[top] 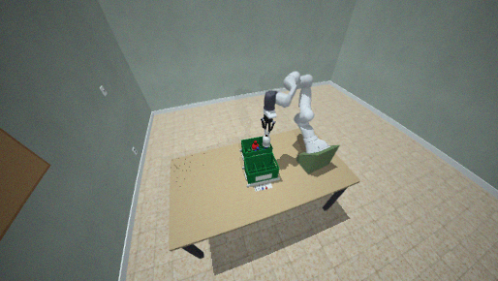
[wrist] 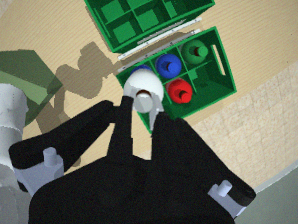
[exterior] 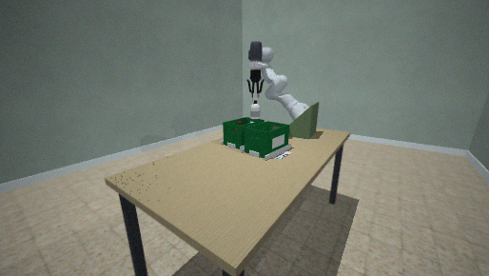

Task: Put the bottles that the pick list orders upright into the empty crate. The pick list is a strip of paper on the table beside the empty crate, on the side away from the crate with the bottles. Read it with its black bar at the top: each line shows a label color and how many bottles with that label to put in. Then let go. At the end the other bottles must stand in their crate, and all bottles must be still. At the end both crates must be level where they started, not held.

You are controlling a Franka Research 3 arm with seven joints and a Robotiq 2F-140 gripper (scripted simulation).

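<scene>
Right now my hand is 8 cm above the white-capped bottle. The rest, counted from my hand: blue-capped bottle: 26 cm below, 1 cm to the left, 1 cm behind; then red-labelled bottle: 26 cm below, 9 cm to the right, 8 cm ahead; then green-capped bottle: 26 cm below, 17 cm ahead.
</scene>
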